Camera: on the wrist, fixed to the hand. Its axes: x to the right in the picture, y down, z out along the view.
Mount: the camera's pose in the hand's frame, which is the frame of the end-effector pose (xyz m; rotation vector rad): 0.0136 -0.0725 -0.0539 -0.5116 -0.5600 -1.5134
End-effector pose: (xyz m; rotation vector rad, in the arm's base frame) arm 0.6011 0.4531 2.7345 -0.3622 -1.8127 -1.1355
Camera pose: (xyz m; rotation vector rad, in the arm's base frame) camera 0.5767 0.3676 2.7135 -0.4888 1.6607 2.0782
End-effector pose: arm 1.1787 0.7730 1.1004 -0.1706 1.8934 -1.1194
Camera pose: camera 1.1082 0.7580 1.1566 -2.1964 1.2852 -1.1694
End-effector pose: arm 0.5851 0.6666 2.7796 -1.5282 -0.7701 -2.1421
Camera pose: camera 0.4976 0.6879 2.7641 0.9667 0.9942 1.3301
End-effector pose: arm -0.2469 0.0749 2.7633 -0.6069 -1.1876 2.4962
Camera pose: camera -0.2249 0.1605 2.7866 0.7572 -1.5533 1.0294
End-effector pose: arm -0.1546 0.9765 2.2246 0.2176 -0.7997 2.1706
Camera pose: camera -0.1047 1.0530 2.2220 0.8447 -0.9605 0.4517
